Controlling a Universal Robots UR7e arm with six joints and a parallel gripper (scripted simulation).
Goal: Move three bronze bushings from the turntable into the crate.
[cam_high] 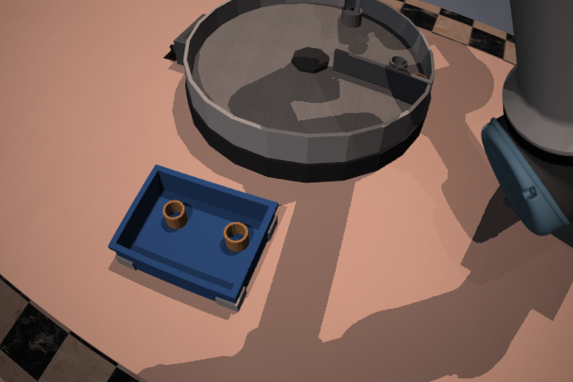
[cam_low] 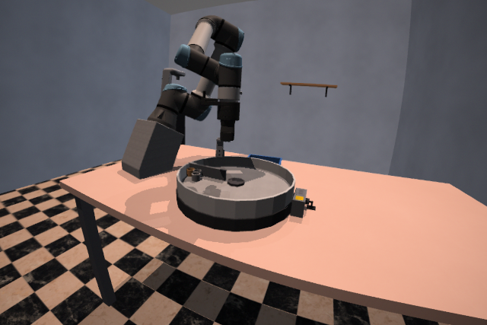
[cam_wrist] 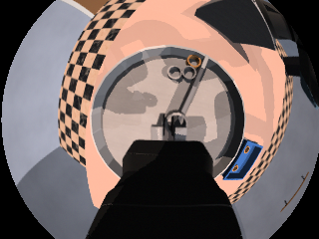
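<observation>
Right now my hand is 120 mm above the grey turntable, 50 mm short of it and 40 mm to the right of it. The rest, counted from my hand: blue crate (390 mm to the left, 150 mm below).
</observation>
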